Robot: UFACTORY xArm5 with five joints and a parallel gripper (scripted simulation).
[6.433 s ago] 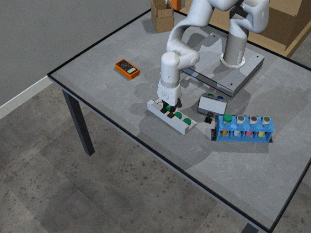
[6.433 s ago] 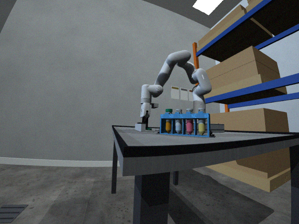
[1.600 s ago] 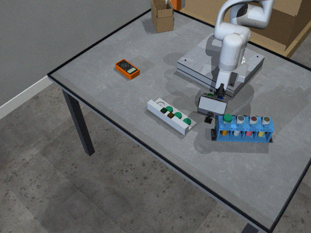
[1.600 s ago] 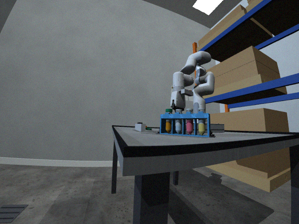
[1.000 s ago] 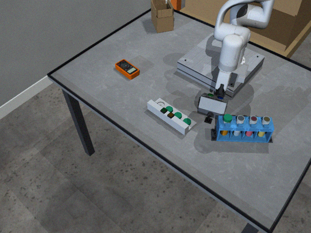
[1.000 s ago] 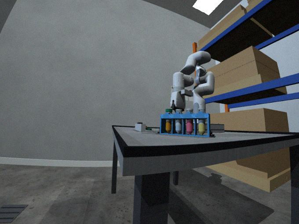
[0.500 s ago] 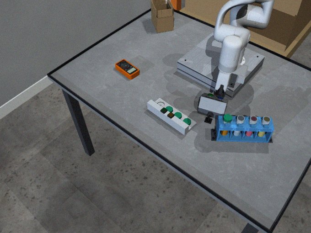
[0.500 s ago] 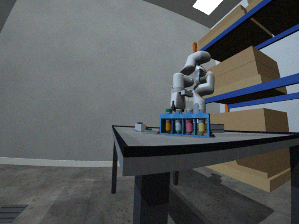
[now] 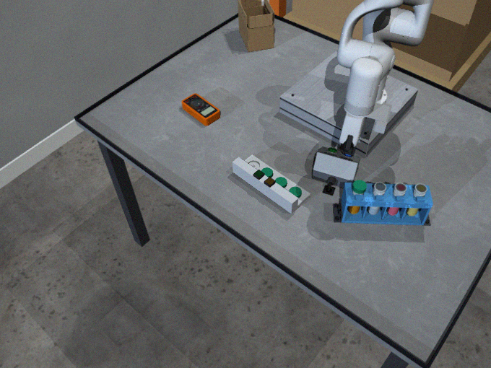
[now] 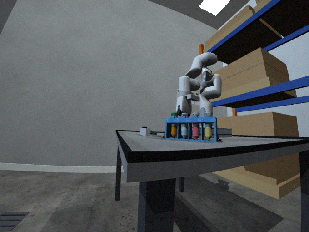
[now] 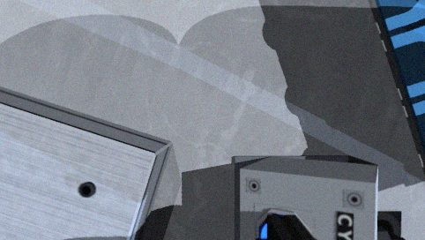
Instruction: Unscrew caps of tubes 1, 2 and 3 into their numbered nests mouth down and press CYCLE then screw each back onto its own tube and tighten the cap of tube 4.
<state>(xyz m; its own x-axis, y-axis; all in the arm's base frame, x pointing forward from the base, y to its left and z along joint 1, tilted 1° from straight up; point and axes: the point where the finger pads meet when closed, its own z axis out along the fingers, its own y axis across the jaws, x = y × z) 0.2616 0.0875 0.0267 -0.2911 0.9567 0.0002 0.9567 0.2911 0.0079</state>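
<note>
My hand is 3 cm above the blue key. Also, from my hand: green key (4 cm to the right, 2 cm below, 1 cm ahead); key housing (4 cm below, 2 cm to the right, 2 cm ahead); threaded neck (14 cm to the left, 9 cm ahead, 3 cm above).
</note>
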